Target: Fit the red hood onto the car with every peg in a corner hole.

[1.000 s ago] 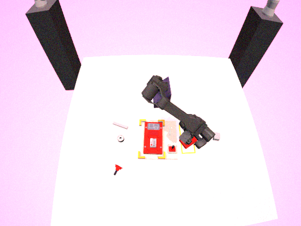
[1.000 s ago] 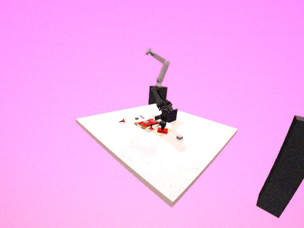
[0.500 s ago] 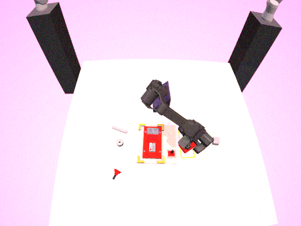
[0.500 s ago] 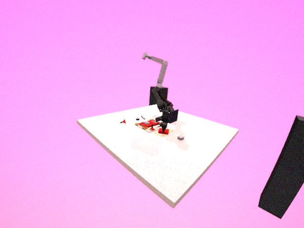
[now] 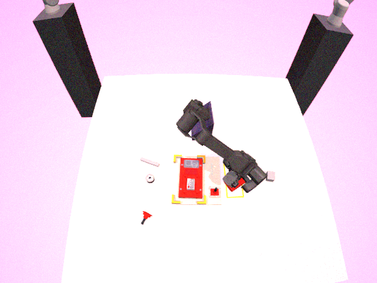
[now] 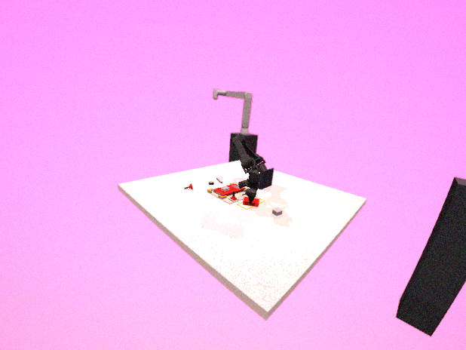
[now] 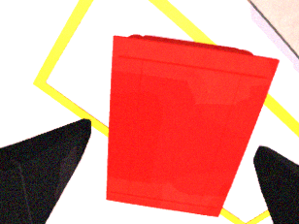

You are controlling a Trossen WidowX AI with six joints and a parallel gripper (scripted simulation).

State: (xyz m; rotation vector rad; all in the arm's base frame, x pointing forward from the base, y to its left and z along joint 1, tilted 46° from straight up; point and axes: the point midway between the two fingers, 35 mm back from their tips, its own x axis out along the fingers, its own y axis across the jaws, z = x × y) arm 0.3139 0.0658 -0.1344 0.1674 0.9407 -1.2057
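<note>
The red hood lies right at my gripper tip. Round my gripper tip: grey ring (1 cm behind, 41 cm to the right, 1 cm below); pale rod (10 cm behind, 42 cm to the right, 1 cm below).
</note>
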